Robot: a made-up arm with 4 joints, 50 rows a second.
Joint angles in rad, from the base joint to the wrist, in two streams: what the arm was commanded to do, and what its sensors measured. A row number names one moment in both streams.
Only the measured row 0 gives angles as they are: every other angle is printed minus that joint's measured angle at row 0.
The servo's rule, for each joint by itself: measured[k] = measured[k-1] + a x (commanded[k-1-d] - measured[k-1]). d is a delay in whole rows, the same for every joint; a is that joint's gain. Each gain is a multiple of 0.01, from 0.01 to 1. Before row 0 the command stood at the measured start. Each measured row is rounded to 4 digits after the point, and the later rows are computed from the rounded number. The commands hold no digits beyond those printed.
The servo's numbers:
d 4
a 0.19 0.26 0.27 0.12
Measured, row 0:
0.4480, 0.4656, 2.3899, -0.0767
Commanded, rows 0 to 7:
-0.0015, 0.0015, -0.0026, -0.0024
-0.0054, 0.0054, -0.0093, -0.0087
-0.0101, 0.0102, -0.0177, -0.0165
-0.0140, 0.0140, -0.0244, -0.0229
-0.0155, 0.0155, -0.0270, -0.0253
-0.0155, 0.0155, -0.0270, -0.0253
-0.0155, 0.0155, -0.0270, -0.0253
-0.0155, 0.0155, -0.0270, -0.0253
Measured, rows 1 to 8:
0.0000, 0.0000, 0.0000, 0.0000
0.0000, 0.0000, 0.0000, 0.0000
0.0000, 0.0000, 0.0000, 0.0000
0.0000, 0.0000, 0.0000, 0.0000
-0.0003, 0.0004, -0.0007, -0.0003
-0.0013, 0.0017, -0.0030, -0.0013
-0.0030, 0.0039, -0.0070, -0.0031
-0.0051, 0.0065, -0.0117, -0.0055

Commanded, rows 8 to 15:
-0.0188, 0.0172, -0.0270, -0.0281
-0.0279, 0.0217, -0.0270, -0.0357
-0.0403, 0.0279, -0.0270, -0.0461
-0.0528, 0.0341, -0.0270, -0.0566
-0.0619, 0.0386, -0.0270, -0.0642
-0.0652, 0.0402, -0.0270, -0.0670
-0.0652, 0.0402, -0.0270, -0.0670
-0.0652, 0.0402, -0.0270, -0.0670
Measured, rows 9 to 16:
-0.0071, 0.0088, -0.0158, -0.0079
-0.0087, 0.0105, -0.0188, -0.0100
-0.0100, 0.0118, -0.0210, -0.0118
-0.0110, 0.0128, -0.0226, -0.0134
-0.0125, 0.0139, -0.0238, -0.0152
-0.0154, 0.0159, -0.0247, -0.0177
-0.0201, 0.0190, -0.0253, -0.0211
-0.0263, 0.0229, -0.0258, -0.0254

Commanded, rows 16 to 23:
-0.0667, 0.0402, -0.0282, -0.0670
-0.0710, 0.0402, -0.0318, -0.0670
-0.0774, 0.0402, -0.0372, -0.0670
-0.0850, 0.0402, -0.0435, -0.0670
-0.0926, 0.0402, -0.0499, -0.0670
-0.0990, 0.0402, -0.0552, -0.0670
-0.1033, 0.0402, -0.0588, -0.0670
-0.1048, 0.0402, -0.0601, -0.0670
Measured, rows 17 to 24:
-0.0331, 0.0270, -0.0261, -0.0301
-0.0392, 0.0304, -0.0263, -0.0345
-0.0441, 0.0329, -0.0265, -0.0384
-0.0481, 0.0348, -0.0266, -0.0418
-0.0516, 0.0362, -0.0270, -0.0448
-0.0553, 0.0372, -0.0283, -0.0475
-0.0595, 0.0380, -0.0307, -0.0498
-0.0643, 0.0386, -0.0342, -0.0519

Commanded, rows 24 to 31:
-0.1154, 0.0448, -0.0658, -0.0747
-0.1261, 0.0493, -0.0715, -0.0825
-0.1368, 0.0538, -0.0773, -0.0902
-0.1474, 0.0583, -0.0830, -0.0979
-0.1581, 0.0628, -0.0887, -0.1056
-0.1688, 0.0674, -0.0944, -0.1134
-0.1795, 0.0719, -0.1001, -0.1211
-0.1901, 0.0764, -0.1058, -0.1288
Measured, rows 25 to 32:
-0.0697, 0.0390, -0.0384, -0.0537
-0.0753, 0.0393, -0.0429, -0.0553
-0.0806, 0.0395, -0.0472, -0.0567
-0.0852, 0.0397, -0.0507, -0.0579
-0.0909, 0.0410, -0.0548, -0.0599
-0.0976, 0.0432, -0.0593, -0.0626
-0.1050, 0.0460, -0.0642, -0.0659
-0.1131, 0.0492, -0.0693, -0.0697

